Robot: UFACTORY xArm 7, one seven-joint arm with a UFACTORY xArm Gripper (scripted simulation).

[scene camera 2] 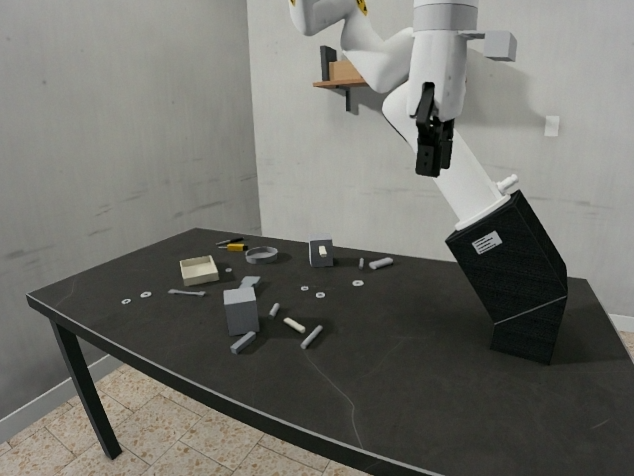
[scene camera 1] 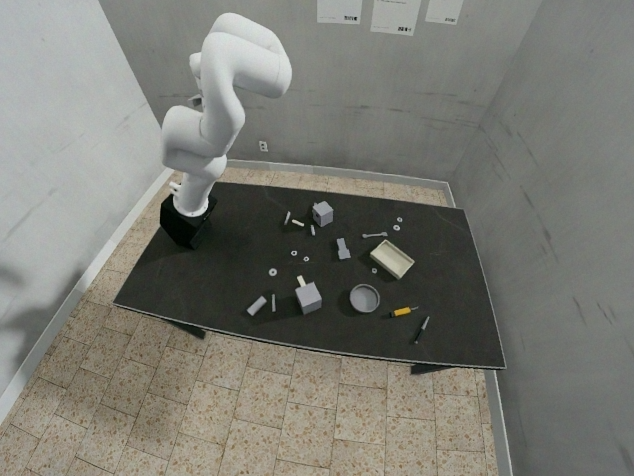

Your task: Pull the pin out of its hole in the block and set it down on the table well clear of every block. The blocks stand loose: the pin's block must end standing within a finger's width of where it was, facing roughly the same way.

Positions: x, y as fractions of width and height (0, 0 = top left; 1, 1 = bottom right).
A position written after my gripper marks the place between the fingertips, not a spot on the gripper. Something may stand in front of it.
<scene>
I see my gripper (scene camera 2: 0.68, 0.36), a grey block (scene camera 2: 0.38, 0.64), a grey block (scene camera 2: 0.50, 0.50) and a cream tray (scene camera 1: 0.61, 0.53).
The cream tray shows as well in scene camera 2 (scene camera 2: 0.31, 0.57).
</scene>
